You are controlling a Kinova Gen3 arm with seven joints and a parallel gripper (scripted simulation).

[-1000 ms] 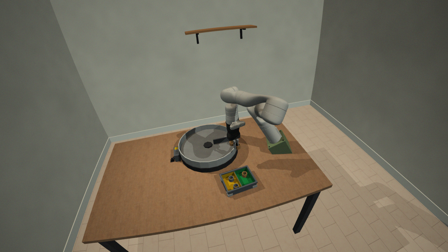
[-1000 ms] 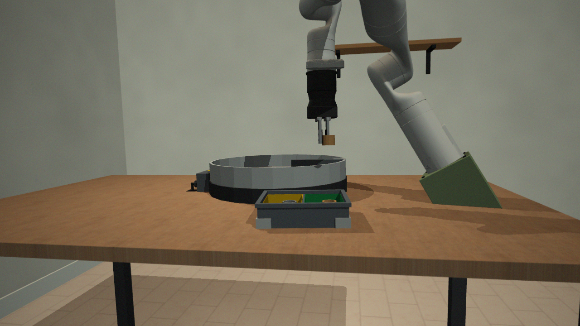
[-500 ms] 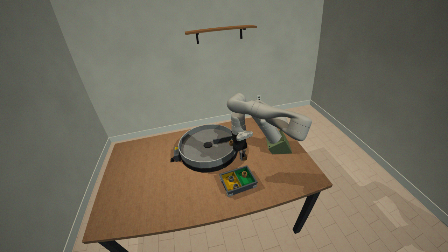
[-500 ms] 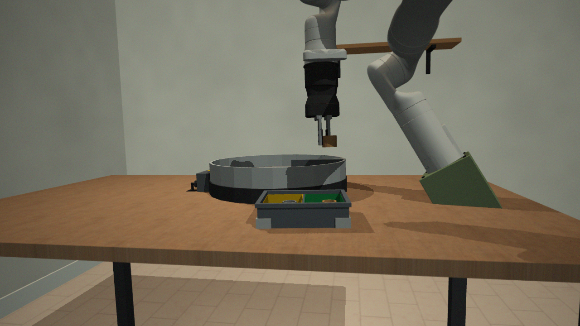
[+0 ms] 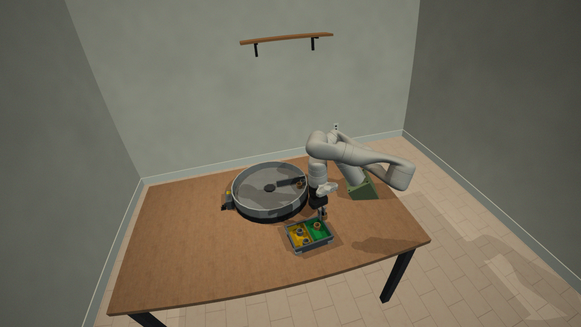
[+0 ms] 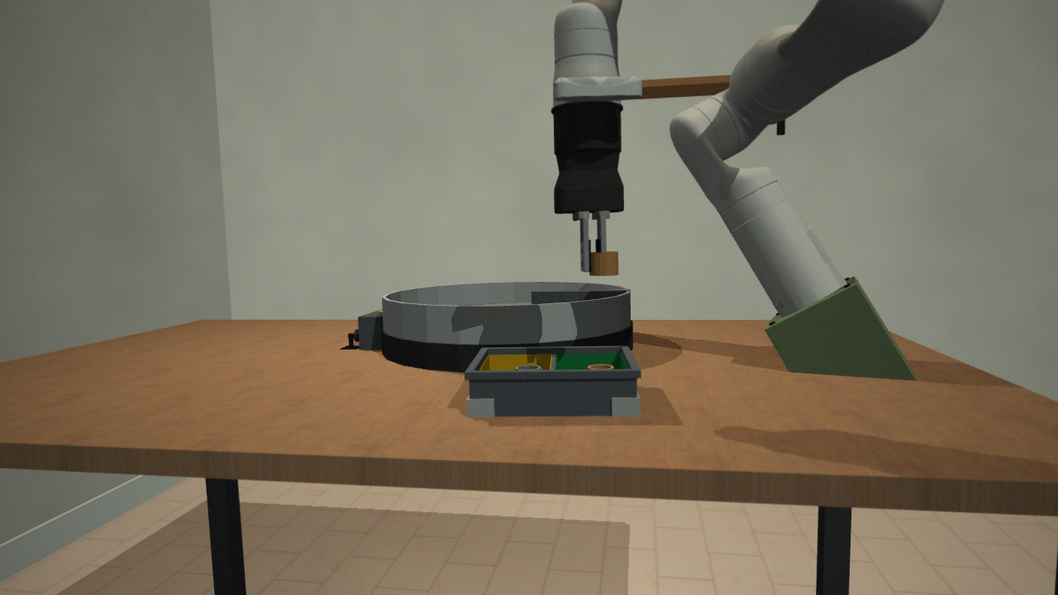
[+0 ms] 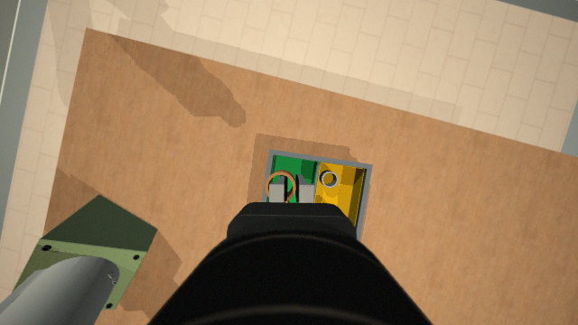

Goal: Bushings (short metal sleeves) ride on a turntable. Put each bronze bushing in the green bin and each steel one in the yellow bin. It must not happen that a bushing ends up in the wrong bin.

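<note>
My gripper is now 50 mm short of the bin, 40 mm to the left of it and 150 mm above it. Also, from my hand: grey turntable 110 mm ahead, 400 mm to the right, 120 mm below.
</note>
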